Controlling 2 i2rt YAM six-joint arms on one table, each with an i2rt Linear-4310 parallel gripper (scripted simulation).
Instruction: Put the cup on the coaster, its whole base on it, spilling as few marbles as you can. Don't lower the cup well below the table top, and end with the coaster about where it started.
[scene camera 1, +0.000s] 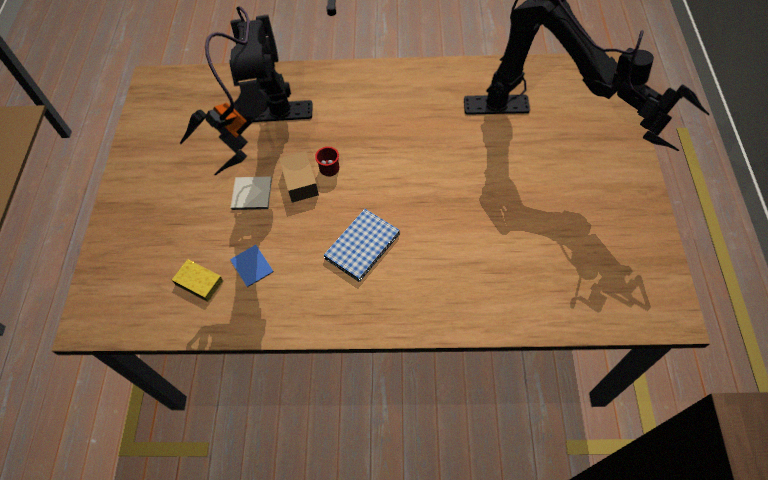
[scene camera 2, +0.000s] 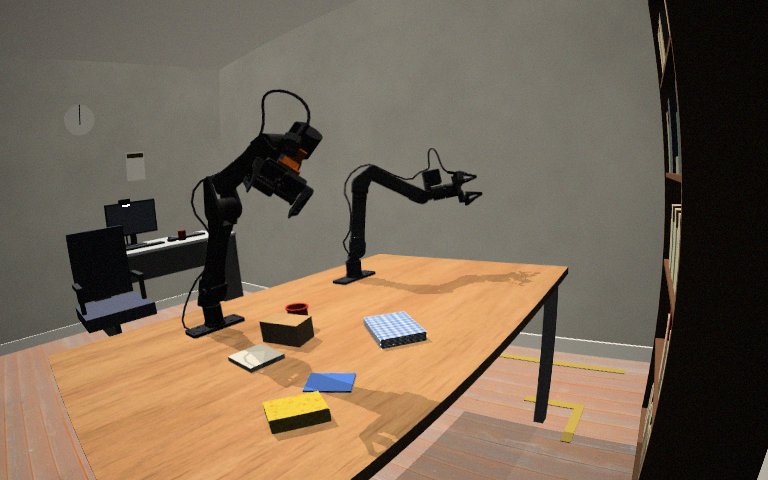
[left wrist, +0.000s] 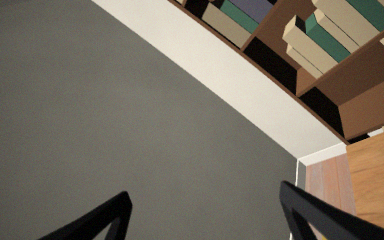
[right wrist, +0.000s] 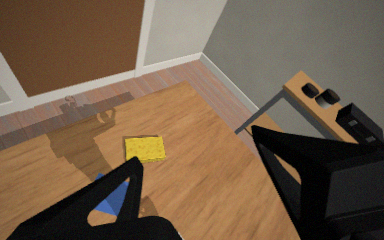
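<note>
In scene camera 1 I see my left gripper (scene camera 1: 693, 132), along with a flat blue square (scene camera 1: 251, 265), a yellow sponge (scene camera 1: 203, 283), a coaster (scene camera 1: 250, 193) and a blue-checked book (scene camera 1: 361, 245). Scene camera 2 gives me my right gripper (scene camera 2: 269, 202) and a brown box (scene camera 2: 293, 330), and there too are the flat blue square (scene camera 2: 323, 382) and the coaster (scene camera 2: 259, 356). The right wrist view shows me the yellow sponge (right wrist: 148, 149). In the right wrist view the brown box is out of frame. In the left wrist view the brown box is out of frame as well.
</note>
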